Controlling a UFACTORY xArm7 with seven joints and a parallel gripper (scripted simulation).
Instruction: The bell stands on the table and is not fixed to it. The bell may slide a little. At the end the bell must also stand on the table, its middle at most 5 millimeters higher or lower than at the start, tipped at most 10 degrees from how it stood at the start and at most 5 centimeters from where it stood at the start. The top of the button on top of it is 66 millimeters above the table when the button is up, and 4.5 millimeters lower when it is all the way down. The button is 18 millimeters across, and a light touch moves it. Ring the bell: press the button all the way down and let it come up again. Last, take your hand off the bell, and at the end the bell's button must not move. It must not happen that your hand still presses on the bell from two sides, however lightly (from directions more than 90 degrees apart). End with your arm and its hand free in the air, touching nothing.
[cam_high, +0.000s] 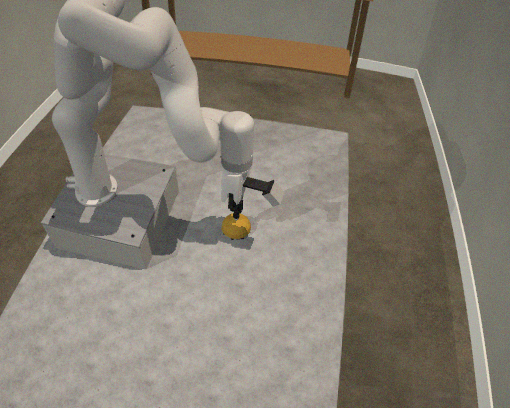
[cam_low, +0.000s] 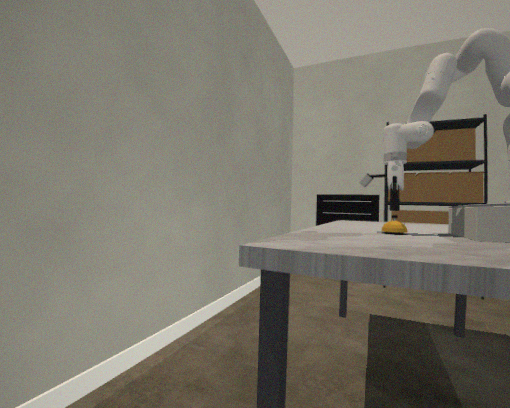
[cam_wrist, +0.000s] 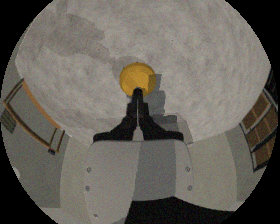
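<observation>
Now: hand 50 mm above the small dark button. Also, from my hand: yellow dome bell 60 mm below.
</observation>
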